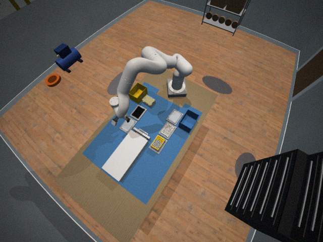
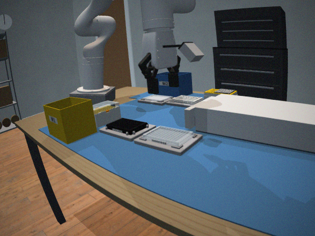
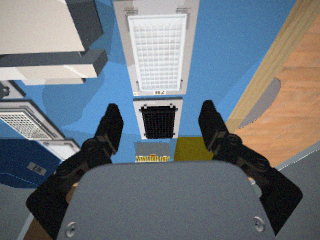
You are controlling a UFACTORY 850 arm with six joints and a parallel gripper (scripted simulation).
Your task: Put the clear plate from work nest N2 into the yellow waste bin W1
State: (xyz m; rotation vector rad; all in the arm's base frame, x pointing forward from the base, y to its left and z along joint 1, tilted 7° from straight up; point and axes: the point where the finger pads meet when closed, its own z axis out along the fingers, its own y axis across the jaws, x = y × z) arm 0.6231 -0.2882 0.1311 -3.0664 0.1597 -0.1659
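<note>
Now: the clear plate 14 cm below my hand. Also, from my hand: black plate: 18 cm behind, 2 cm to the left, 14 cm below; then grey work nest: 15 cm below; then long white cooler: 21 cm ahead, 17 cm to the left, 13 cm below.
</note>
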